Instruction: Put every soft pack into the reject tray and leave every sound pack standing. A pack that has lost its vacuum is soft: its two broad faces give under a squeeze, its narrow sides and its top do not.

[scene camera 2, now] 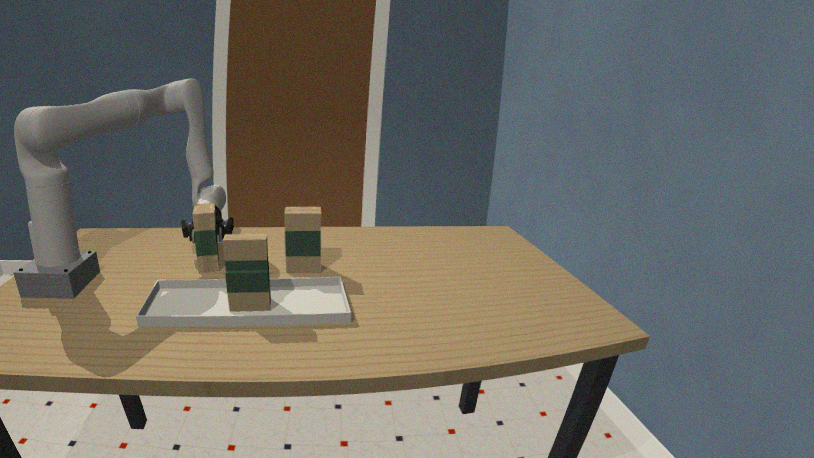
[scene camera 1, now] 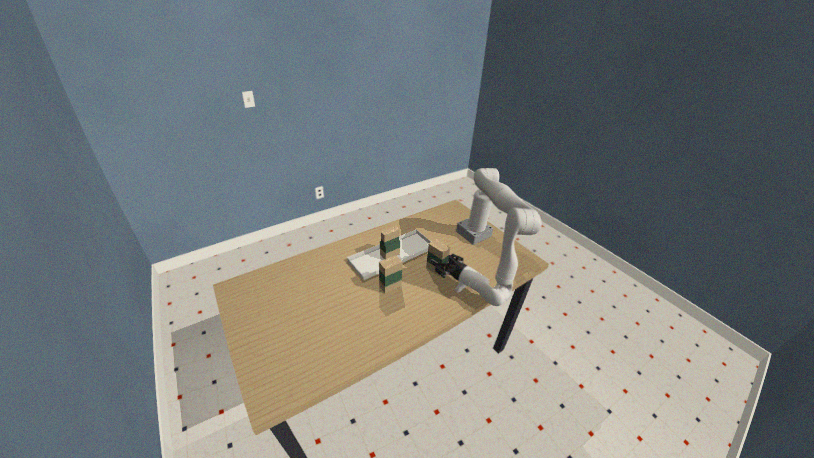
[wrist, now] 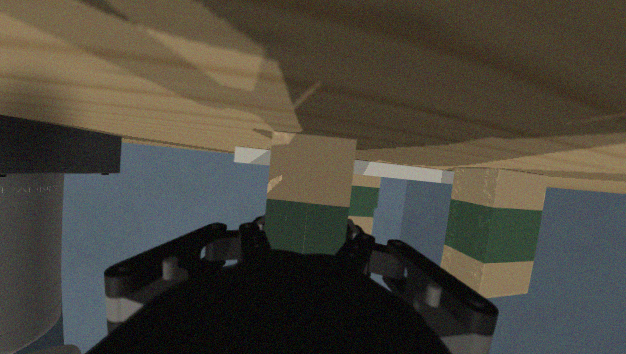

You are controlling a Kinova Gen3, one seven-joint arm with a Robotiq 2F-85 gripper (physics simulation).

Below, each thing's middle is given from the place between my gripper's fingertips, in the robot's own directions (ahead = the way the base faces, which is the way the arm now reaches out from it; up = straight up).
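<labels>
White reject tray [scene camera 2: 317, 300]: 80 mm ahead of my hand, 200 mm to the right of it, 60 mm below it.
</labels>
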